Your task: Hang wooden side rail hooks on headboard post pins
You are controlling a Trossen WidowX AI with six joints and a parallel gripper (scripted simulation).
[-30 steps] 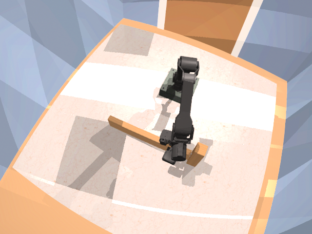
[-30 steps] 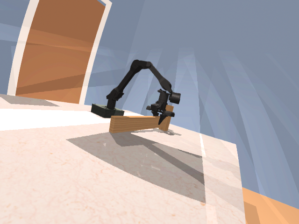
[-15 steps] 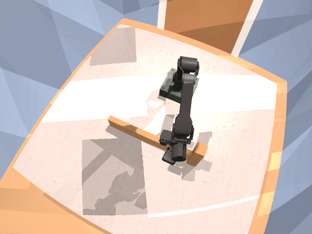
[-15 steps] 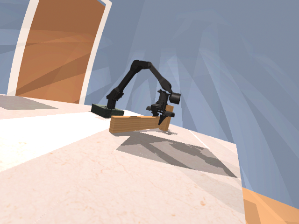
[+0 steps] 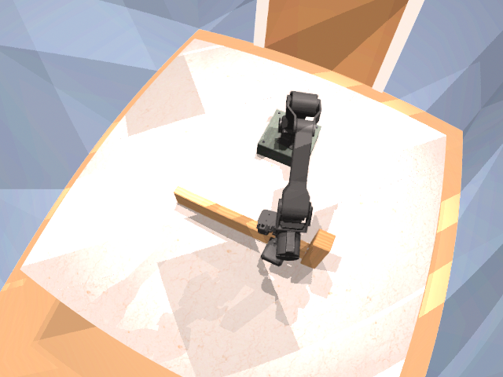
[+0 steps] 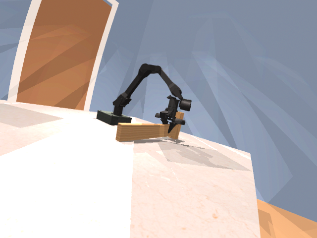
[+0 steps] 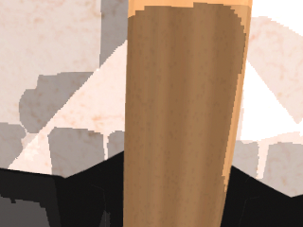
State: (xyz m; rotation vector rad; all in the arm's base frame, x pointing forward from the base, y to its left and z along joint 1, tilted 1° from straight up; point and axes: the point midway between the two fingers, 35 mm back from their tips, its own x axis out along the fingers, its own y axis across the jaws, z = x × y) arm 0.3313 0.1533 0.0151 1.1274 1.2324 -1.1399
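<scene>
My gripper tip is now 10 cm to the right of the headboard post, 5 cm below it and 1 cm past it.
</scene>
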